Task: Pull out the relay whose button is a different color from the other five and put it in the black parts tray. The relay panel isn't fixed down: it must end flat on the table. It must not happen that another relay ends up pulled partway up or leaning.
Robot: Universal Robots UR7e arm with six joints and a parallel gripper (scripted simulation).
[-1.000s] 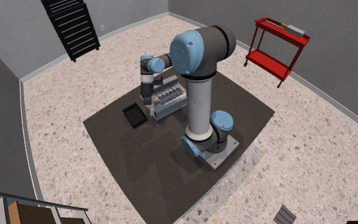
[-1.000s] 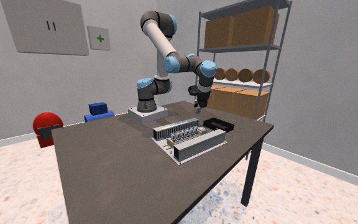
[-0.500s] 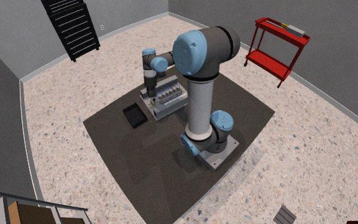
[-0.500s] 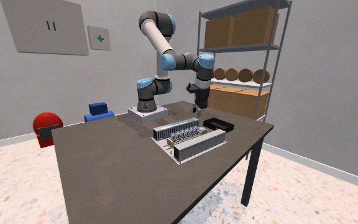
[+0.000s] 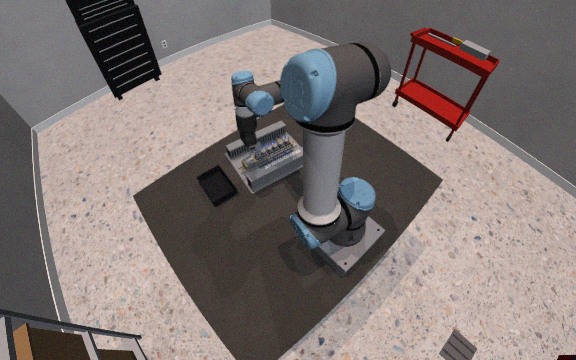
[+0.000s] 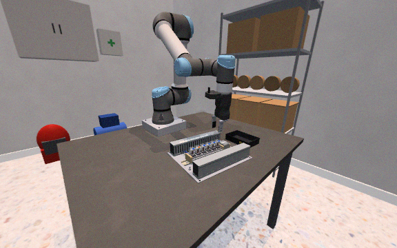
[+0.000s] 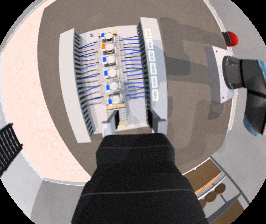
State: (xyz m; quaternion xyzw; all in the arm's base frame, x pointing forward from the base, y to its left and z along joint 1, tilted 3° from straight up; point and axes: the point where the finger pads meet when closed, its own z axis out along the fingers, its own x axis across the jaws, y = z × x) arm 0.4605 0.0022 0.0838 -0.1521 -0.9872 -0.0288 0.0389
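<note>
Right now the relay is 14 cm to the right of my hand and 8 cm below it. From my hand the other things lie so: black parts tray: 5 cm ahead, 19 cm to the left, 11 cm below; relay panel: 1 cm ahead, 8 cm to the right, 10 cm below.
</note>
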